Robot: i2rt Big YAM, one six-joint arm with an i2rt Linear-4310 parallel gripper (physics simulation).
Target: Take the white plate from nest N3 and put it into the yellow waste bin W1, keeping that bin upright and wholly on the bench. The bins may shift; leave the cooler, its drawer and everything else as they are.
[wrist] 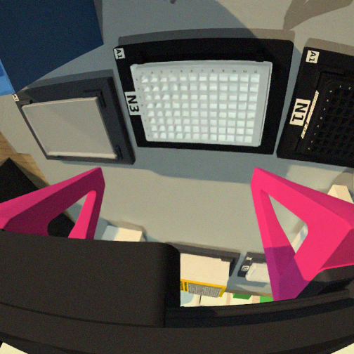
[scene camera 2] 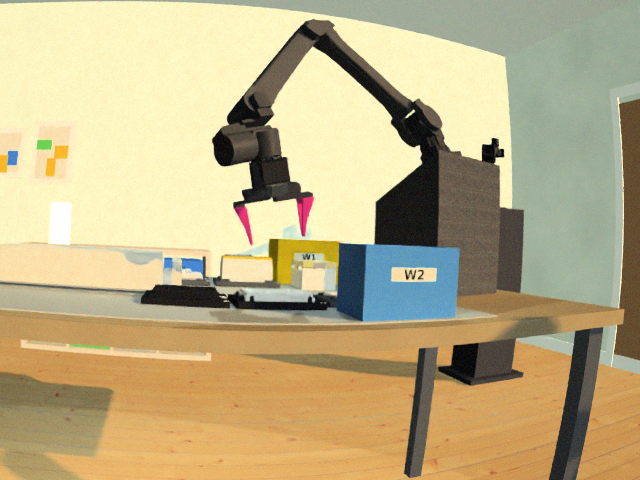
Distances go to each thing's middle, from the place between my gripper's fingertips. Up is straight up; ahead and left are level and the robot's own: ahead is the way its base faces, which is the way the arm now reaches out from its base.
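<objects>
Gripper position: 11 cm above the black nest N3 (scene camera 2: 235, 300). Measured from my hand, the yellow tip rack (scene camera 2: 237, 267) is 8 cm below and 39 cm to the right. Black nest N1 (scene camera 2: 145, 299), from my hand: 1 cm to the right, 17 cm ahead, 11 cm below. Blue bin W2 (scene camera 2: 376, 282), from my hand: 12 cm to the left, 19 cm behind, 6 cm below.
</objects>
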